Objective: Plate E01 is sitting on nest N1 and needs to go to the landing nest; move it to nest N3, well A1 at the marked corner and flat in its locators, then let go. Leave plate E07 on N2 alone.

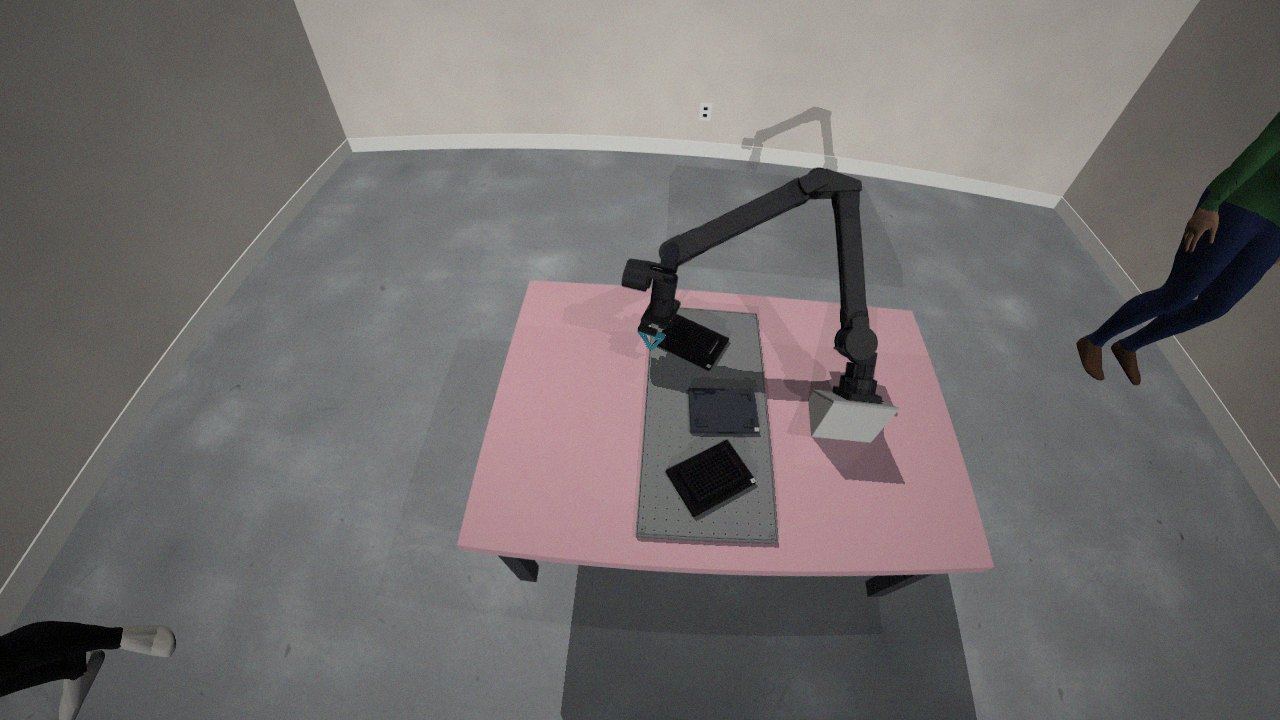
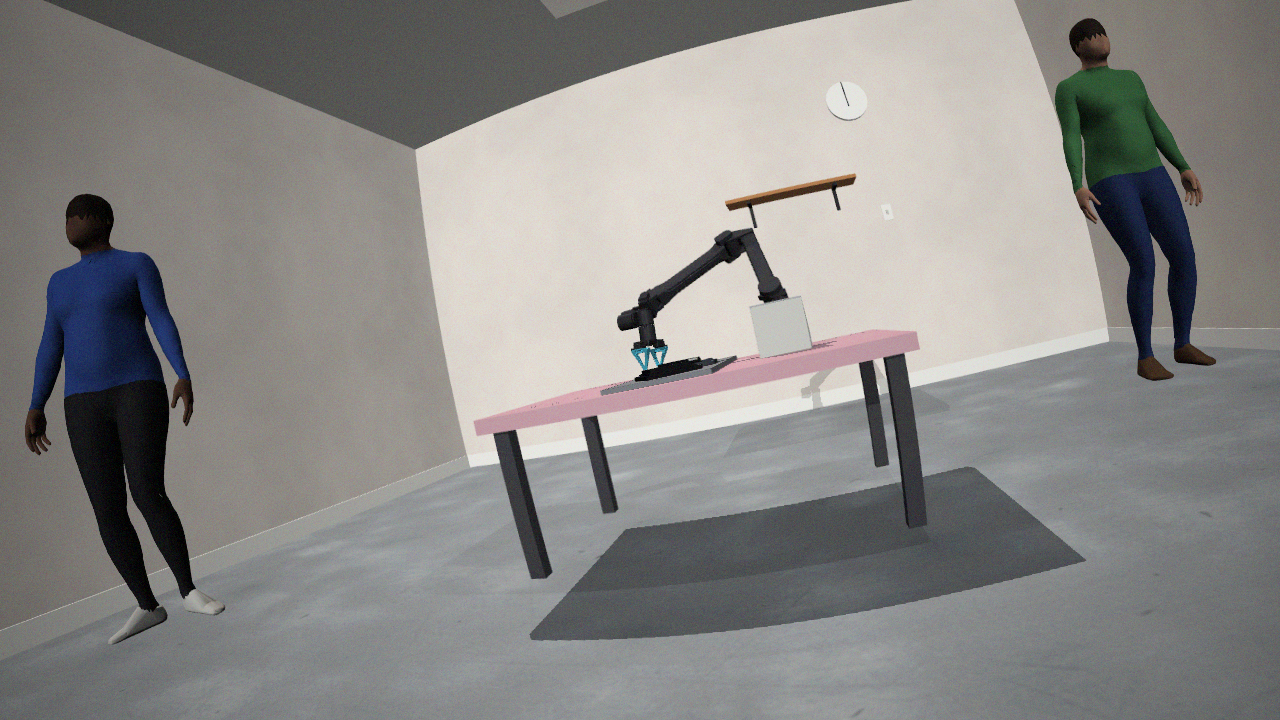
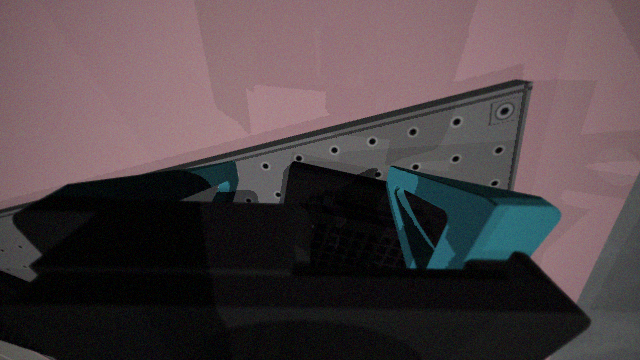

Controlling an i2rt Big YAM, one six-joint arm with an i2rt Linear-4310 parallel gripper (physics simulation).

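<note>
A black well plate (image 1: 696, 340) (image 2: 682, 365) (image 3: 322, 186) lies at the far end of the grey perforated baseplate (image 1: 660, 487) (image 2: 622, 387) (image 3: 447, 138); I take it for E01 on N1. My gripper (image 1: 652, 340) (image 2: 647, 356) (image 3: 313, 172) is open, low over that plate's left end. Its teal fingers stand on either side of the plate, apart from it. An empty dark grey nest (image 1: 723, 412) sits mid-baseplate. A second black plate (image 1: 709, 477), turned at an angle, lies at the near end.
The pink table (image 1: 555, 447) (image 2: 805, 353) carries the arm's light grey base block (image 1: 850, 419) (image 2: 780, 327) to the right of the baseplate. People stand off the table: one in blue (image 2: 107, 357), one in green (image 2: 1119, 135) (image 1: 1199, 269). A wall shelf (image 2: 787, 190) hangs behind.
</note>
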